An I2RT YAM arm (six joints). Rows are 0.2 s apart.
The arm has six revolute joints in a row. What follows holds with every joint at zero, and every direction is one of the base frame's.
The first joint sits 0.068 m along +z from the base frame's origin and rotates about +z.
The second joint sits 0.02 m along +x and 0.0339 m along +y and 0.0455 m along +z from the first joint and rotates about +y.
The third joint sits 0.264 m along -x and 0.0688 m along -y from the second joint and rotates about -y.
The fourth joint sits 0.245 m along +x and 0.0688 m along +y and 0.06 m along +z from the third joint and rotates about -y.
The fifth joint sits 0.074 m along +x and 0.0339 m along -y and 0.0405 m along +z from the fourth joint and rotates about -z.
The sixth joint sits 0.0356 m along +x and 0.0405 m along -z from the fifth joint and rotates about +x.
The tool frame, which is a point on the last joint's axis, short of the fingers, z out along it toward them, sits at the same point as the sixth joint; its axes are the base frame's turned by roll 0, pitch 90 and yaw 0 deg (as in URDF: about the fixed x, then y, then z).
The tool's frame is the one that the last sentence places.
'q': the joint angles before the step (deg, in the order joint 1, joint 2, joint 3, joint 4, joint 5, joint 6). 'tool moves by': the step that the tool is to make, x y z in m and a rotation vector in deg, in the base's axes. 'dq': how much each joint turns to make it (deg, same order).
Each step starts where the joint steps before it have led.
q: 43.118, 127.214, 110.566, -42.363, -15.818, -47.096
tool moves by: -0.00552, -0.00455, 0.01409, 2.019, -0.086, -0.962
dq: 0.005, -2.760, -1.703, 0.841, -0.689, 1.633
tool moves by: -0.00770, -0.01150, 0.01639, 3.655, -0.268, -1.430
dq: -0.495, -4.776, -4.576, 3.163, -1.525, 2.289
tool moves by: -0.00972, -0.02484, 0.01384, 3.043, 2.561, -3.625
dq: -1.666, -6.331, -6.598, 1.752, -1.996, 4.186
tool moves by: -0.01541, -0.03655, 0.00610, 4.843, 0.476, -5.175
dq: -2.581, -9.440, -12.485, 7.506, -1.422, 4.895
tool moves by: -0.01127, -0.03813, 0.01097, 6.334, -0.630, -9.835
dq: -3.384, -9.193, -10.435, 8.524, 1.359, 8.414
